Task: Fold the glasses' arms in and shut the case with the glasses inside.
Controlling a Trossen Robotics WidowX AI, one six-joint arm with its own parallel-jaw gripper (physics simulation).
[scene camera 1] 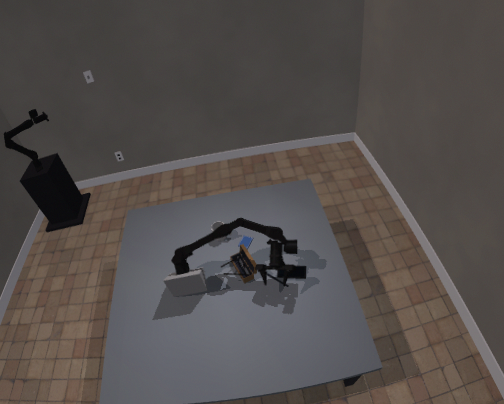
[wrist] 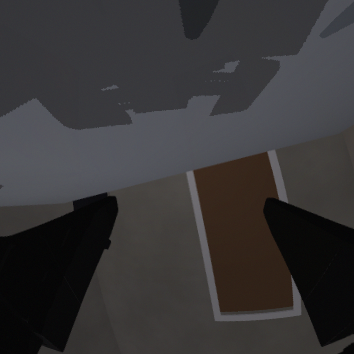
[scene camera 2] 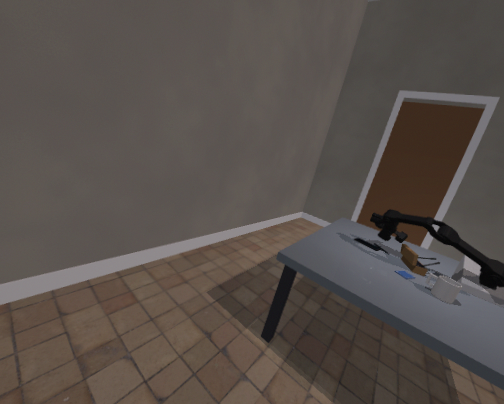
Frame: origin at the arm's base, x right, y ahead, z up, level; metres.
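Where they show: gripper, fingertip midpoint: (scene camera 1: 274, 285) (wrist: 191, 204) (scene camera 2: 391, 234); arm's base, origin of the base link: (scene camera 1: 182, 272) (scene camera 2: 487, 281).
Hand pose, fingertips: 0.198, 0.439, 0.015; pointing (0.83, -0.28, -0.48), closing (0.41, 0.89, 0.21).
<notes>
Each offset is from my fingertips to the centre of the thing, as dx, dy, dz. "spot": to the spot under its first point. Level surfaces: height alone.
The orange-brown case {spot: -0.197, -0.083, -0.002} (scene camera 1: 249, 257) (scene camera 2: 409, 256) stands open on the table, its lid raised on the side towards my gripper. The dark glasses {-0.184, -0.180, -0.051} (scene camera 1: 242, 265) lie in the case, and their two thin arms (scene camera 2: 429, 263) stick out unfolded over the side away from the lid. My gripper (scene camera 1: 276, 284) (wrist: 191, 204) is open and empty. It hangs above the table beside the case, on the lid's outer side, apart from it. The case and glasses do not show in the wrist view. Fine detail of the glasses inside the case is too small to tell.
A blue card {-0.378, -0.081, -0.097} (scene camera 1: 245, 242) (scene camera 2: 404, 274) lies near the case. A white mug {-0.460, -0.204, -0.052} (scene camera 1: 217, 226) (scene camera 2: 446, 290) stands beyond it, partly behind my arm in scene camera 1. A black flat object {-0.111, +0.115, -0.095} (scene camera 2: 367, 243) lies on the table {dz -0.099} (scene camera 1: 235, 345). A pale block (scene camera 1: 185, 284) is at my arm's base.
</notes>
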